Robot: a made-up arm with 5 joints.
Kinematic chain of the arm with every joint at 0, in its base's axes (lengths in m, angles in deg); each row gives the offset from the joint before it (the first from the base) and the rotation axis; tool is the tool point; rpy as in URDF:
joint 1: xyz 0.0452 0 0.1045 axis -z
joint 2: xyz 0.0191 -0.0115 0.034 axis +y
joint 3: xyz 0.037 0 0.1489 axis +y
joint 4: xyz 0.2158 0 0.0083 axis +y
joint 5: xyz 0.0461 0.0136 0 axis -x
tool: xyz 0 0 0 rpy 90 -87.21 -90
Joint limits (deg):
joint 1: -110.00..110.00
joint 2: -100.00..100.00
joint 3: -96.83..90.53
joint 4: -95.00..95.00
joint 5: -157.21..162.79
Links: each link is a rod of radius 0.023 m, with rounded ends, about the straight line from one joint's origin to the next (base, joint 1, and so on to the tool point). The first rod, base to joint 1, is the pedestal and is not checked.
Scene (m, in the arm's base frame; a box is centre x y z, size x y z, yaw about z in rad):
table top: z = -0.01
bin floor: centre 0.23 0.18 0 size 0.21 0.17 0.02 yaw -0.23
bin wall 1: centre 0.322 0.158 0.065 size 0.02 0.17 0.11 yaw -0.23
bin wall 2: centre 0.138 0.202 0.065 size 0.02 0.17 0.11 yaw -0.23
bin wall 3: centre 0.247 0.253 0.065 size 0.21 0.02 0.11 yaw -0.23
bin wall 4: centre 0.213 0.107 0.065 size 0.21 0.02 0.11 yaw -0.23
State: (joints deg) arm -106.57 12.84 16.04 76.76 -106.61
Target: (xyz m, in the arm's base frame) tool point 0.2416 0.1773 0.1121
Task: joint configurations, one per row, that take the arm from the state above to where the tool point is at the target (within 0.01 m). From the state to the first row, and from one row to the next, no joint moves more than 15 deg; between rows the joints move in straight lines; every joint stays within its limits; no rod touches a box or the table.
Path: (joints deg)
1: -93.58 10.23 15.59 77.36 -106.61
2: -80.59 7.61 15.13 77.97 -106.61
3: -67.60 5.00 14.68 78.57 -106.61
4: -54.61 2.38 14.22 79.18 -106.61
5: -41.62 -0.23 13.77 79.78 -106.61
6: -41.62 8.34 15.60 77.92 -106.61
7: -41.62 16.90 17.44 76.06 -106.61

